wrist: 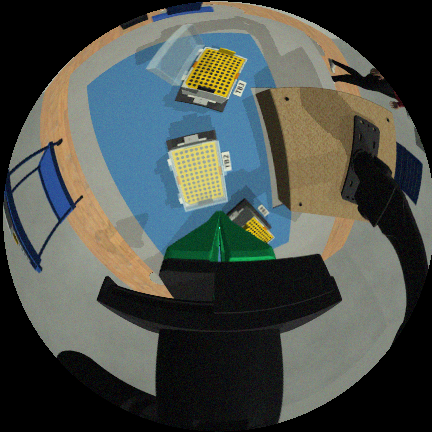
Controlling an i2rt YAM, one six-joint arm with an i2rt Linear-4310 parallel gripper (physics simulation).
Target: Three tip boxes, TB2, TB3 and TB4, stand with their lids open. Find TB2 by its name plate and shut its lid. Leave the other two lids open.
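Places are measured from the arm's base along level axes (x ahead, y left, z up), in centimetres.
Where they show: gripper, between the fingertips: (pixel 218 216); arm's base, origin of its link: (pixel 361 162).
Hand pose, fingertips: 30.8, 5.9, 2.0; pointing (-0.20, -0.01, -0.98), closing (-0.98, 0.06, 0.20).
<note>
Each offset is from my fingertips to the centre of the thing, as dx, dy, dz. "*": to the spot under its first point. Level surfaces: height alone.
TB2 {-0.5, +0.8, -17.4} (pixel 199 172) is in the middle of the wrist view, its name plate {* -6.1, +0.4, -21.1} (pixel 226 161) on its right side. Its clear lid lies flat over the pale yellow tips and looks shut. TB3 {-4.0, -20.7, -14.8} (pixel 215 72) is at the top, with bright yellow tips uncovered and its clear lid {* +2.7, -23.0, -11.7} (pixel 176 55) standing open to the left. TB4 {-11.5, +19.8, -14.8} (pixel 260 229) is at the lower right, partly hidden behind the green fingers; its bright yellow tips show, but its lid cannot be made out. My gripper (pixel 218 216) is shut and empty, its tips appearing just below TB2's lower right corner.
A blue mat {dz -21.3} (pixel 125 115) lies under the boxes on a grey surface with a wooden border (pixel 82 210). A brown speckled block (pixel 320 150) stands at the right, with a black base plate and black arm on it. A blue-framed object (pixel 56 177) is at the far left.
</note>
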